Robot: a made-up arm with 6 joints.
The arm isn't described. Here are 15 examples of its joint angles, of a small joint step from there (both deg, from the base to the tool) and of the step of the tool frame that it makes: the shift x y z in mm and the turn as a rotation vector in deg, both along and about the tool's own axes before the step.
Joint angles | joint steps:
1: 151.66 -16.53 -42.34 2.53 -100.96 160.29 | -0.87 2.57 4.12 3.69 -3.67 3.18
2: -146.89 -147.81 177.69 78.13 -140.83 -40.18 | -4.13 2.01 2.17 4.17 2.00 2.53
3: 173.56 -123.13 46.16 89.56 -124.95 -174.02 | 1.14 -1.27 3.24 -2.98 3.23 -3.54
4: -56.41 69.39 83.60 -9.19 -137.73 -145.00 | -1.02 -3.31 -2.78 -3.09 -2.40 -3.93
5: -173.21 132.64 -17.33 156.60 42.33 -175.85 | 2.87 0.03 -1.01 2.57 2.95 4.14
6: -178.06 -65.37 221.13 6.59 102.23 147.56 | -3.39 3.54 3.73 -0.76 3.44 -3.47
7: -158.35 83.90 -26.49 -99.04 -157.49 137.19 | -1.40 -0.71 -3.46 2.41 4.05 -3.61
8: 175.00 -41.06 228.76 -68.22 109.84 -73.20 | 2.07 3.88 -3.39 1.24 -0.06 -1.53
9: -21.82 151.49 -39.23 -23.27 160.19 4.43 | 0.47 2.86 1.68 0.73 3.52 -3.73
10: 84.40 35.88 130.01 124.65 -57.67 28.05 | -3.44 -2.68 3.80 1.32 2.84 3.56
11: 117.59 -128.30 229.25 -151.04 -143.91 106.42 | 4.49 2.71 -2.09 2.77 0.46 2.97
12: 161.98 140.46 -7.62 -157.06 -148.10 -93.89 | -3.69 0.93 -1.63 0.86 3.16 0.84
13: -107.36 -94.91 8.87 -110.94 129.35 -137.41 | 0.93 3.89 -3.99 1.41 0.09 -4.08
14: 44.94 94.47 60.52 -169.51 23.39 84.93 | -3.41 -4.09 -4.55 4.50 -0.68 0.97
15: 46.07 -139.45 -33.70 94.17 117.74 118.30 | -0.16 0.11 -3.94 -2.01 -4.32 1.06
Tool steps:
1: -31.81 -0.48 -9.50 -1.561 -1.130 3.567
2: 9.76 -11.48 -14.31 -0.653 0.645 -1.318
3: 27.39 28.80 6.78 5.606 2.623 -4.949
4: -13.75 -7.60 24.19 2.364 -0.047 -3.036
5: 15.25 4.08 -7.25 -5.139 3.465 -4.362
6: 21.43 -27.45 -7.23 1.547 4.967 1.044
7: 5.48 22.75 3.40 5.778 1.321 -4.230
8: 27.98 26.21 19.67 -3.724 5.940 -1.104
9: -13.39 4.73 -15.74 4.062 -2.657 0.920
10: 25.43 -22.00 -28.06 -1.577 3.964 -5.811
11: 14.47 26.67 16.27 3.290 -2.327 -3.209
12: -4.96 -8.84 0.33 0.477 4.092 4.008
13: 9.40 9.00 45.65 -1.283 5.525 -1.899
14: -18.65 11.24 47.60 -2.309 -3.470 -0.114
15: -5.48 -2.87 20.39 1.787 1.038 5.201
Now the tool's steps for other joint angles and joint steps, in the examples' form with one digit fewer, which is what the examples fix.
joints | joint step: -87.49 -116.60 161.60 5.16 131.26 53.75 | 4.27 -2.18 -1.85 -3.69 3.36 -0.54
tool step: -7.3 -2.2 -36.5 1.34 -2.20 -3.00
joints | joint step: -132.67 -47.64 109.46 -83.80 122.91 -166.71 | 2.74 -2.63 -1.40 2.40 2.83 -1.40
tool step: 26.3 -29.9 20.7 2.90 5.51 0.59
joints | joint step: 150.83 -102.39 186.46 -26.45 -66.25 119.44 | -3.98 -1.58 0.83 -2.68 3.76 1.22
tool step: 20.3 -20.5 23.0 1.64 -1.71 -8.53
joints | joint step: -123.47 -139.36 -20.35 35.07 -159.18 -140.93 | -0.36 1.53 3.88 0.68 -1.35 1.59
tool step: -15.2 -2.6 13.7 -0.24 1.03 -0.18
